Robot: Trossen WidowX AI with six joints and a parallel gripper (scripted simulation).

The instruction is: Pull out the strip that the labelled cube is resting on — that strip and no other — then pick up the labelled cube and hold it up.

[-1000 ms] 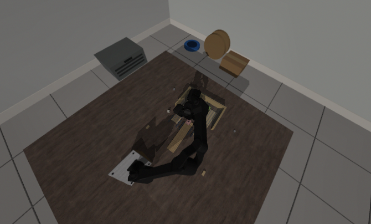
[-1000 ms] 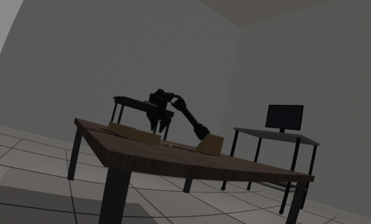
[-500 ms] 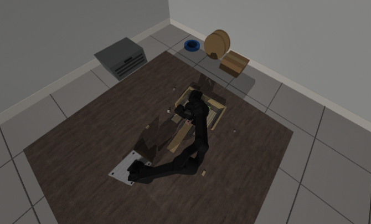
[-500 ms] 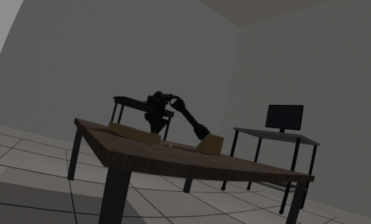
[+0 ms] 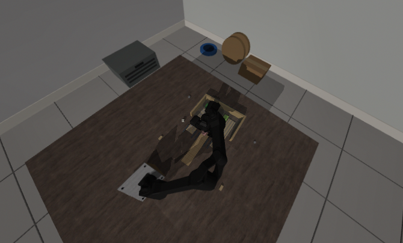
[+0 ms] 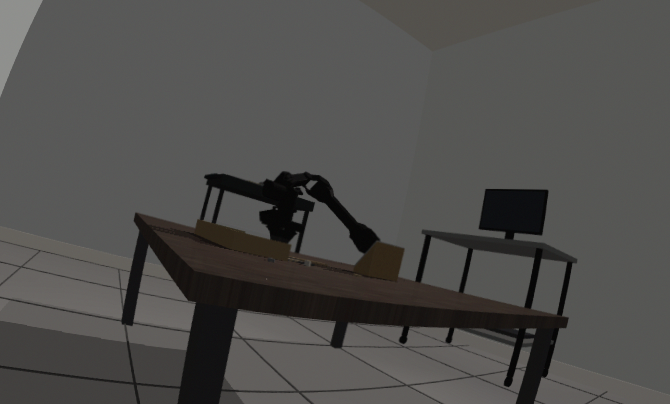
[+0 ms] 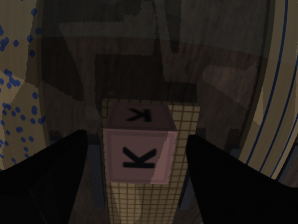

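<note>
Now: gripper tip right at the pink cube labelled k. Also, from my gripper tip: small tan block: 200 mm behind, 260 mm to the right, 20 mm below.
</note>
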